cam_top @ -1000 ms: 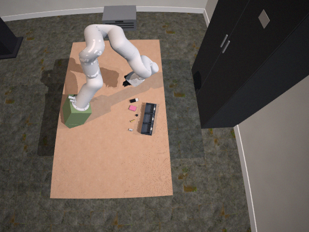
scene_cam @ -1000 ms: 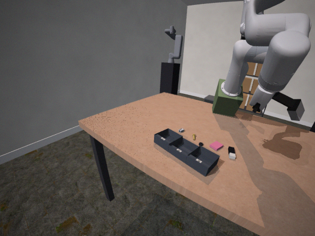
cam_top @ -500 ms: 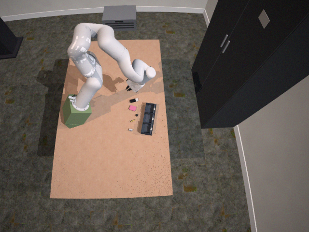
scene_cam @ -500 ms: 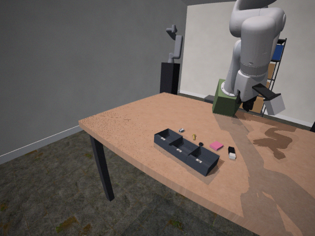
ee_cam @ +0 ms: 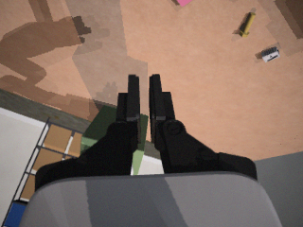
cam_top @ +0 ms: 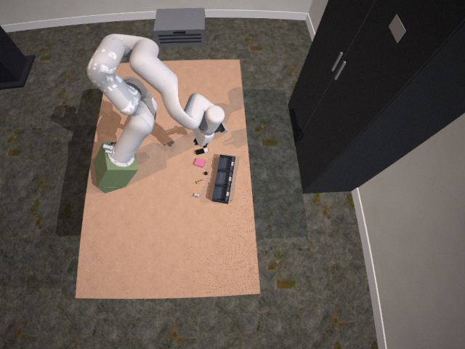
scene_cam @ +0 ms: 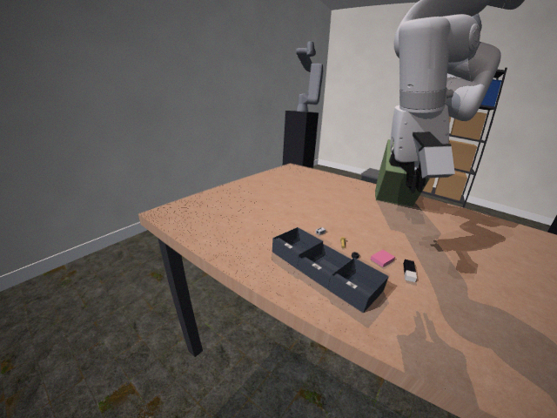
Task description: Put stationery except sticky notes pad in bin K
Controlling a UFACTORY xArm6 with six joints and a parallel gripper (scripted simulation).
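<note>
Now: the dark bin tray 190 mm below my hand, 120 mm to the right of it and 120 mm ahead of it. The rest, counted from my hand: black-and-white block 200 mm below, 50 mm to the left, 10 mm ahead; then black nut 210 mm below, 80 mm to the right, 30 mm ahead; then pink sticky-note pad 200 mm below, 20 mm to the right.
</note>
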